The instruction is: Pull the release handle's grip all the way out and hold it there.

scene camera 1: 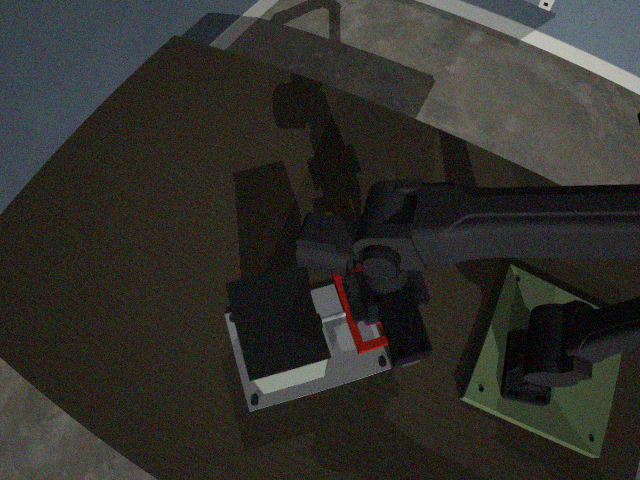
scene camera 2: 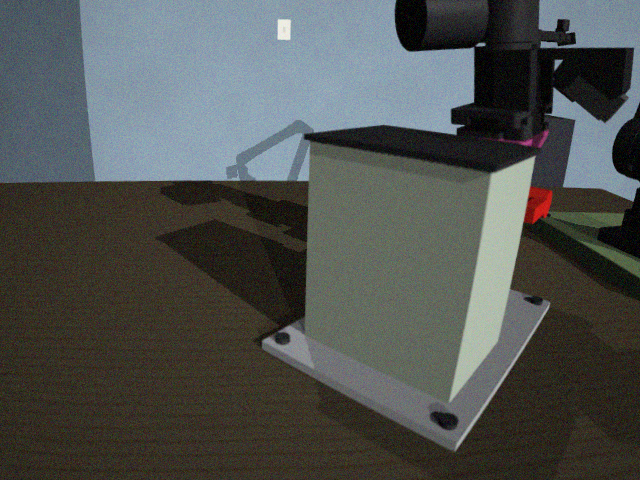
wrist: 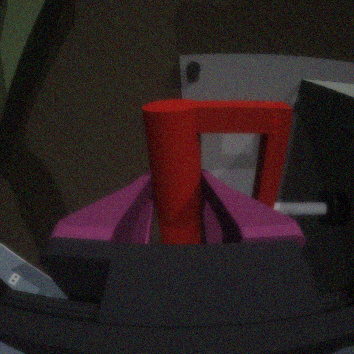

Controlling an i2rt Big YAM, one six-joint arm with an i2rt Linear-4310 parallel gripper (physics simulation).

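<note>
The release handle [scene camera 1: 345, 304] [scene camera 2: 538, 204] is a red rectangular loop with a thick round grip [wrist: 176, 150] on its outer side. It stands off the pale housing with the dark top [scene camera 1: 279, 325] [scene camera 2: 392, 248] [wrist: 322, 150]. A stretch of light metal rod [scene camera 1: 333, 316] [wrist: 302, 208] shows between the loop's inner bar and the housing. My gripper [wrist: 176, 177] is shut on the grip, one magenta finger on each side of it in the wrist view. In scene camera 2 the housing hides the fingertips and most of the handle.
The housing stands on a grey base plate [scene camera 1: 356, 365] [scene camera 2: 361, 370] [wrist: 240, 75] with dark bolts at its corners, on the dark wooden table [scene camera 1: 129, 232] [scene camera 2: 129, 361]. A green tray-like base [scene camera 1: 542, 428] around the arm's foot lies right of the plate in scene camera 1.
</note>
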